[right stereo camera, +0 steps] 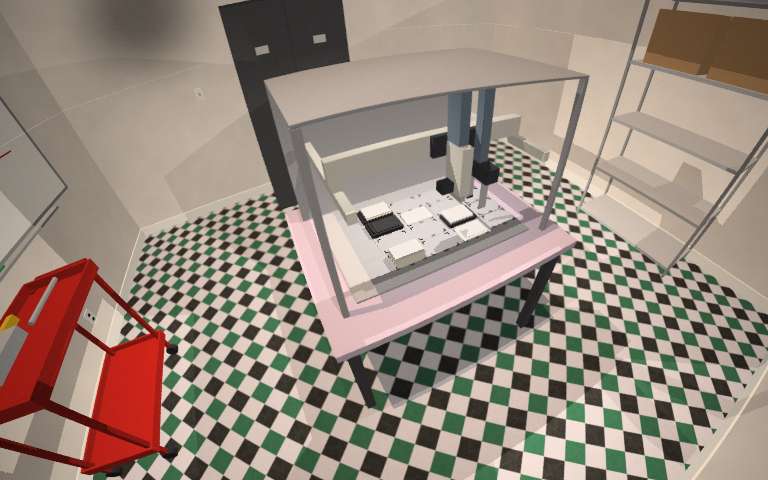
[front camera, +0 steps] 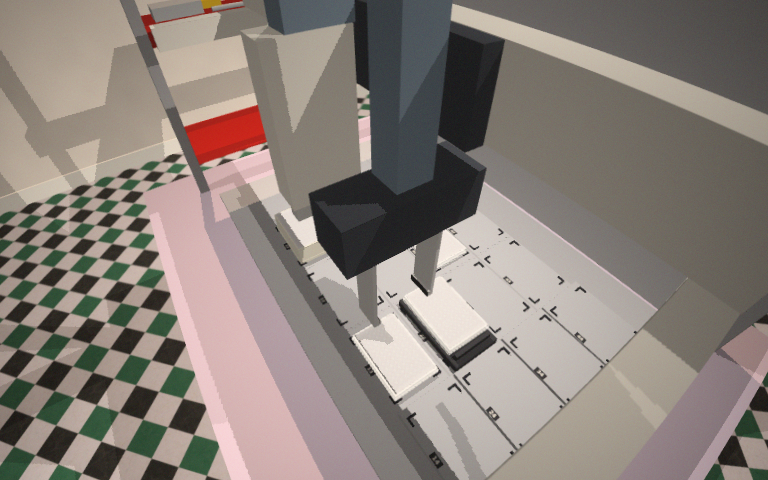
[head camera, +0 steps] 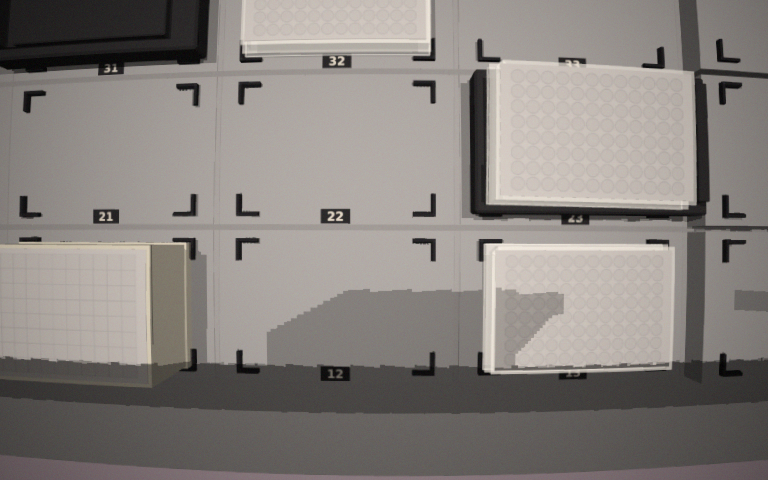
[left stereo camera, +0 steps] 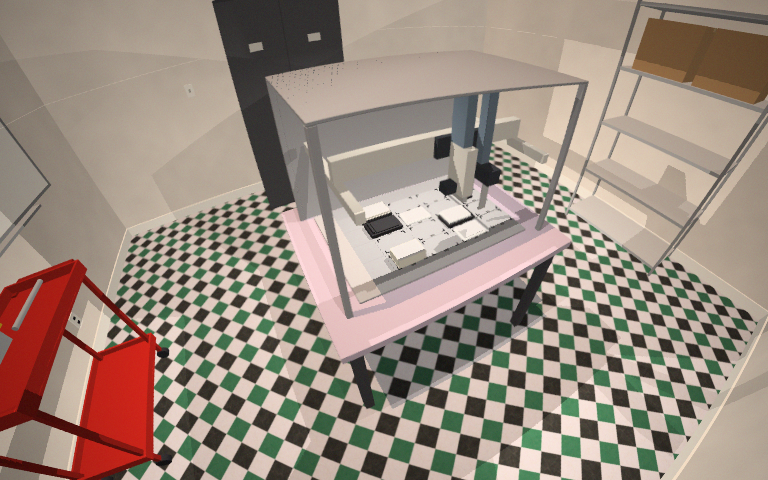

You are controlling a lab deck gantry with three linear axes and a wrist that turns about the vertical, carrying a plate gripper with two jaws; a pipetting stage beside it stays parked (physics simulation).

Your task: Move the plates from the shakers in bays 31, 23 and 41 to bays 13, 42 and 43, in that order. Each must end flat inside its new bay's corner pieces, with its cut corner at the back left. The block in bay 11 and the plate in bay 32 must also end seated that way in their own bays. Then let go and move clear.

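Places are measured from the robot's base along level axes (x ahead, y left, z up), in centimetres.
Pixels of known places: gripper, fingertip midpoint: [right stereo camera: 475, 202] [front camera: 396, 300] [left stereo camera: 474, 203]; robot's base at its link origin: [right stereo camera: 397, 269] [front camera: 277, 228] [left stereo camera: 399, 269].
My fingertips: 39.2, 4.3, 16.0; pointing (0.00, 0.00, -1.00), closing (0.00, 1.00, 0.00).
Observation:
For each thing: its top centre in the pictures, then the offset to it from my fingertips, as dx, dy, dz.
- shaker at its top centre: [left stereo camera: 383, 222] [right stereo camera: 383, 222] -33.2, +21.5, -12.9
- bay 32 plate at its top centre: [front camera: 432, 238] [right stereo camera: 416, 214] [left stereo camera: 415, 214] -16.4, +21.4, -14.5
- tall block at its top centre: [head camera: 52, 314] [front camera: 303, 223] [right stereo camera: 406, 249] [left stereo camera: 407, 249] -32.8, +0.0, -11.8
My gripper [front camera: 399, 307] [left stereo camera: 482, 204] is open and empty, its jaws raised above the deck near bays 13 and 23. A white plate [front camera: 396, 357] [head camera: 594, 339] [left stereo camera: 471, 229] lies flat within the corner pieces of bay 13. Another white plate [front camera: 447, 314] [head camera: 594, 135] [right stereo camera: 457, 214] sits on the black shaker in bay 23. The shaker [head camera: 84, 28] [left stereo camera: 383, 225] in bay 31 is bare. A plate [left stereo camera: 376, 210] [right stereo camera: 375, 211] rests on the bay 41 shaker. The bay 32 plate [head camera: 336, 21] [left stereo camera: 415, 215] lies flat. The tall block [front camera: 299, 233] [head camera: 67, 311] [left stereo camera: 407, 253] stands in bay 11. Cut corners are hard to make out.
The beige pipetting stage [front camera: 320, 113] [left stereo camera: 462, 169] [right stereo camera: 459, 169] hangs beside my gripper. Behind the deck stands a long beige wall [front camera: 594, 141] [left stereo camera: 390, 155]. Grey enclosure posts [left stereo camera: 328, 226] [right stereo camera: 563, 152] rise at the table's corners.

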